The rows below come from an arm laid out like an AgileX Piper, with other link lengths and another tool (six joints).
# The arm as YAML. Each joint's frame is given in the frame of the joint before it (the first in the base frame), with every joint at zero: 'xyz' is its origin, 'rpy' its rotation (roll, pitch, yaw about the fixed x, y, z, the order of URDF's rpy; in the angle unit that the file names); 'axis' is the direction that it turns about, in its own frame. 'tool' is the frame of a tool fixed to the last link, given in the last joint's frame.
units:
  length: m
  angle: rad
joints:
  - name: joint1
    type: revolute
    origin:
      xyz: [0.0, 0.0, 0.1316]
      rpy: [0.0, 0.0, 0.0]
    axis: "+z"
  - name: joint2
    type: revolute
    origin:
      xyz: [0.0, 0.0, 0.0]
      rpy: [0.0, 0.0, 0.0]
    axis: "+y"
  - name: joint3
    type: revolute
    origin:
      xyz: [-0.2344, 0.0, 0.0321]
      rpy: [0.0, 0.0, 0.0]
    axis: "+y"
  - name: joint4
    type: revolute
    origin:
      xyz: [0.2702, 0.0, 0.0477]
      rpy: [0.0, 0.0, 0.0]
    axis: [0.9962, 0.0, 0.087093]
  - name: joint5
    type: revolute
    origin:
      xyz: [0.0, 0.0, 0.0]
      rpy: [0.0, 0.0, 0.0]
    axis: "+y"
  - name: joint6
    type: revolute
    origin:
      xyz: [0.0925, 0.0, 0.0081]
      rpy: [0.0, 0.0, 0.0]
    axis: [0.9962, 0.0, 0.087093]
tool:
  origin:
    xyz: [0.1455, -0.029, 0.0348]
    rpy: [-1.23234, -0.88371, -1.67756]
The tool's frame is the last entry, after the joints.
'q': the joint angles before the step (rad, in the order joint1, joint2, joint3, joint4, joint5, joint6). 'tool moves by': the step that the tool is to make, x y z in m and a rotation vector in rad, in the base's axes. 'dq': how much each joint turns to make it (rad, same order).
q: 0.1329 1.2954 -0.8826 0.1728 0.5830 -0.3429
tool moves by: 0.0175 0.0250 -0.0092 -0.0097 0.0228 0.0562
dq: 0.0544 0.1158 -0.0881 -0.0057 -0.0036 -0.0006
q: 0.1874 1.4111 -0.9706 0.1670 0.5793 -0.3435
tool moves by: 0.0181 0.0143 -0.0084 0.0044 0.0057 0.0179
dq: 0.0240 0.0989 -0.0724 0.0073 -0.0221 0.0000
